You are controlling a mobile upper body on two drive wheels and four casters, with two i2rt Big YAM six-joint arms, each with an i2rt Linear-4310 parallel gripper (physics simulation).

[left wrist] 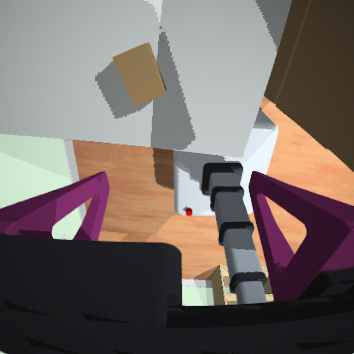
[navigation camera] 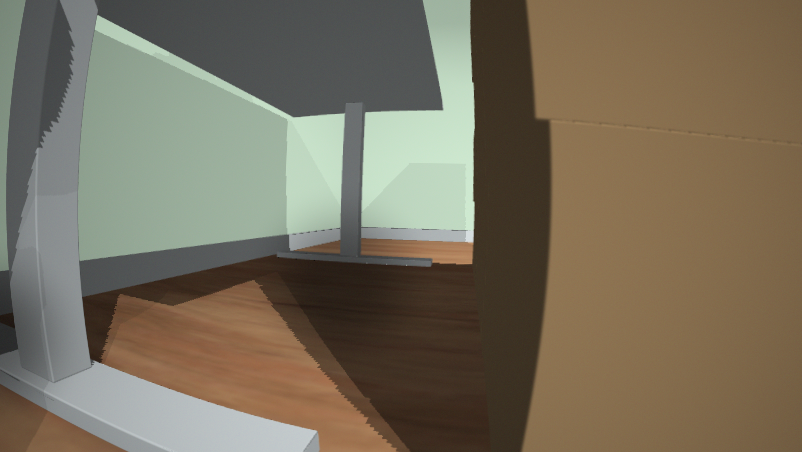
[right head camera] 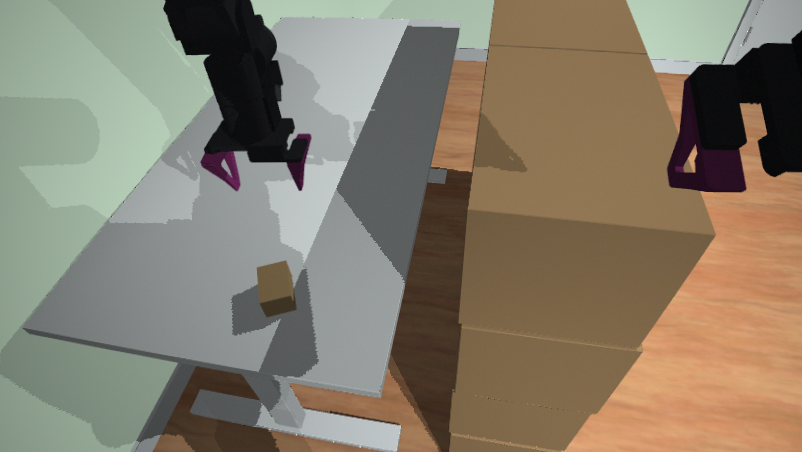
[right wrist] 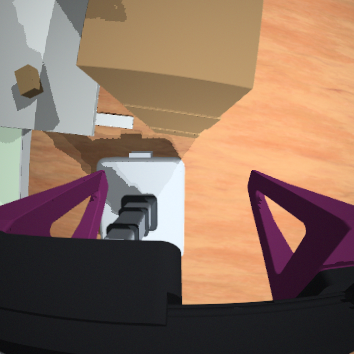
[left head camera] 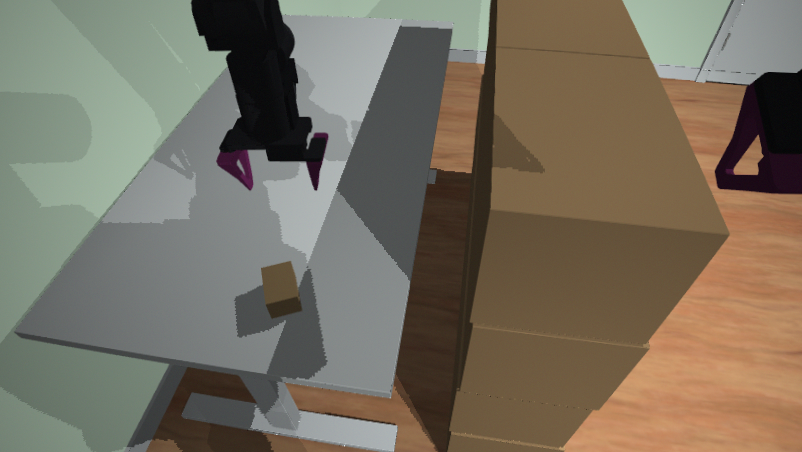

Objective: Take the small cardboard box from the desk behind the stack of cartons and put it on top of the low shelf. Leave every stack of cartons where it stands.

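Places are measured from the left arm's base along level axes (x right, y ahead, z up), in centimetres.
Where they show: left gripper, fingertip midpoint: [left wrist: 178,178] [right head camera: 269,188] [left head camera: 283,187]; right gripper, fingertip midpoint: [right head camera: 741,178] [right wrist: 177,177] [left head camera: 782,180].
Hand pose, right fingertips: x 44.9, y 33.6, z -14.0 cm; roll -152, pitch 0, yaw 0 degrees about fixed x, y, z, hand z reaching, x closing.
Each offset is from my right fingertips to the centre of the thing. "spot": to the spot under its first point. Level surfaces: height alone.
The small cardboard box @(dx -52.2, dy +26.9, dz -52.5 cm) [left head camera: 280,283] [right head camera: 275,282] [left wrist: 139,74] [right wrist: 28,80] lies on the grey desk @(dz -55.0 cm) [left head camera: 151,291] [right head camera: 151,291] [left wrist: 50,75], near its front end. My left gripper [left head camera: 284,189] [right head camera: 270,189] [left wrist: 178,178] is open and empty. It hangs above the desk, farther up the picture than the box in the head views. My right gripper [right wrist: 177,177] is open and empty, out to the right of the tall stack of cartons [left head camera: 595,134] [right head camera: 578,129] [right wrist: 170,40] [navigation camera: 662,252]. In the head views part of it shows at the right edge. The low shelf is not clearly seen.
The stack stands to the right of the desk, with a narrow strip of floor between them. Desk legs @(spot: dx -66.2, dy +23.7, dz -104.3 cm) [left head camera: 269,404] [navigation camera: 53,224] stand under the desk. A green wall [left head camera: 44,235] runs along its left side. My white base [left wrist: 190,195] [right wrist: 167,195] shows below the wrists.
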